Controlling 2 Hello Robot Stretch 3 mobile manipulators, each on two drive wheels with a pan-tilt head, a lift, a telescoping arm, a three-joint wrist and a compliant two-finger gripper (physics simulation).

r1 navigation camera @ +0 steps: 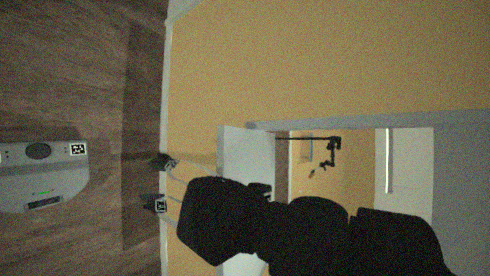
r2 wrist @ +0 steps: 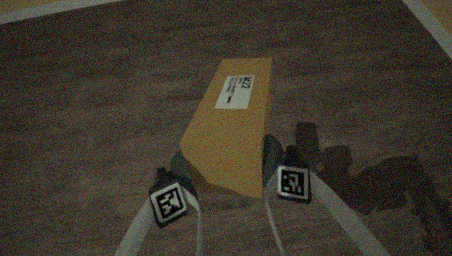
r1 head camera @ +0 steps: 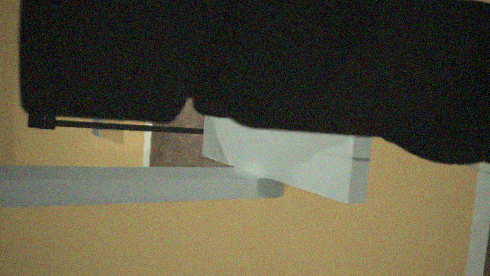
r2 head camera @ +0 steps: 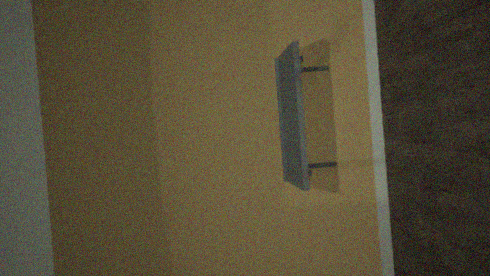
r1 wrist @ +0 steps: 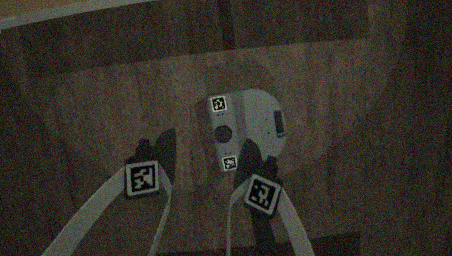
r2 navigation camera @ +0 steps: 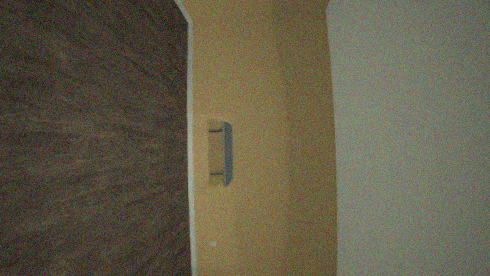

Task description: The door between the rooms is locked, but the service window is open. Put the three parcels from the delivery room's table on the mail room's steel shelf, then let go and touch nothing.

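My r1 gripper [r1 navigation camera: 157, 183] [r1 wrist: 209, 142] is open, high above the floor, with a gap between its fingers. My r2 gripper [r2 wrist: 226, 157] is shut on an orange-brown parcel [r2 wrist: 235, 130] with a white label, held above the floor. The other two parcels and the delivery table do not show. A grey-blue shelf [r2 head camera: 291, 117] [r2 navigation camera: 227, 154] on two brackets hangs on the yellow wall, with no parcel seen on it. The service window shows a pale ledge [r1 head camera: 295, 157] [r1 navigation camera: 245, 150] and a grey frame [r1 head camera: 115, 187] [r1 navigation camera: 360, 119].
r1's dark arm [r1 head camera: 250, 60] [r1 navigation camera: 310, 225] covers much of its head views. Beyond the window, r2's dark arm [r1 navigation camera: 333, 150] shows small. A grey robot base [r1 navigation camera: 45, 175] [r1 wrist: 260, 120] stands on the floor below r1's gripper. A white skirting [r2 head camera: 377, 150] [r2 navigation camera: 190, 125] runs along the wall's foot.
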